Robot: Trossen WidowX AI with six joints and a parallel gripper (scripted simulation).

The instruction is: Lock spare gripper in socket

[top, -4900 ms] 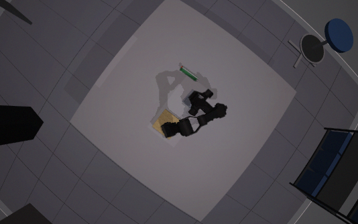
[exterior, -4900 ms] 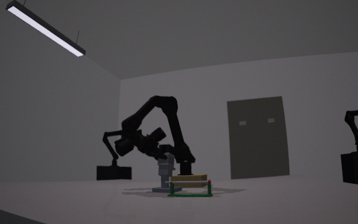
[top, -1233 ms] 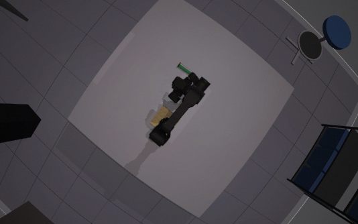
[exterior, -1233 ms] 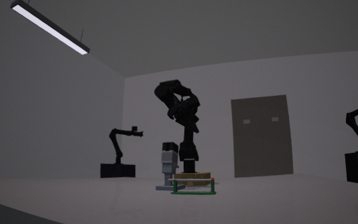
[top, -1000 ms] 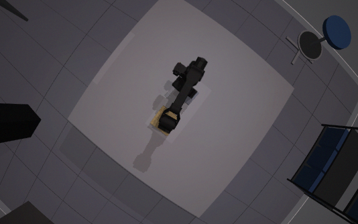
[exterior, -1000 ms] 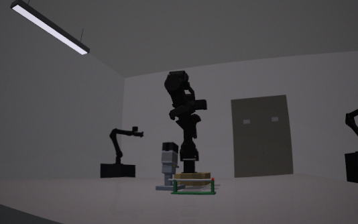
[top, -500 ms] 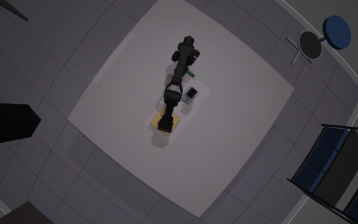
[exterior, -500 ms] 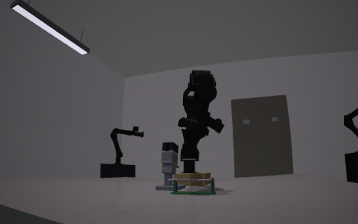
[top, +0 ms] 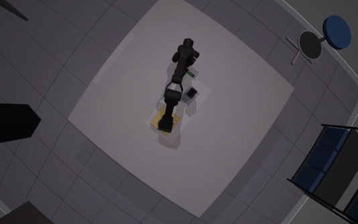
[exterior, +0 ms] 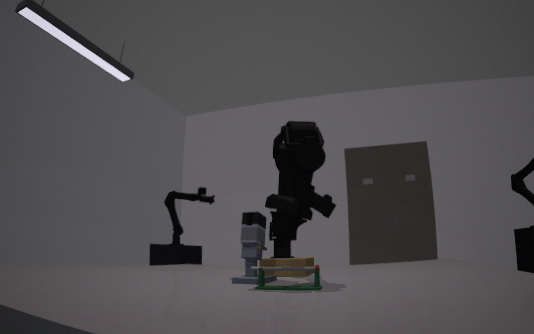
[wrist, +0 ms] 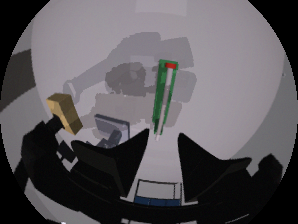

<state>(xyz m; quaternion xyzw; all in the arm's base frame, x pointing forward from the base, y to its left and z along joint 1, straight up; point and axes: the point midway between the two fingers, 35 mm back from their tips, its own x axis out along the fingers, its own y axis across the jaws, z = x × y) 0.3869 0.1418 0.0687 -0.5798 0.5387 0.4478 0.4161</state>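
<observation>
Right now my gripper tip is 7 cm above the green rack and 1 cm to the right of it. The rest, counted from my gripper tip: spare gripper (12 cm to the right, 12 cm behind, 3 cm above); grey mount (12 cm to the right, 12 cm behind, 4 cm below).
</observation>
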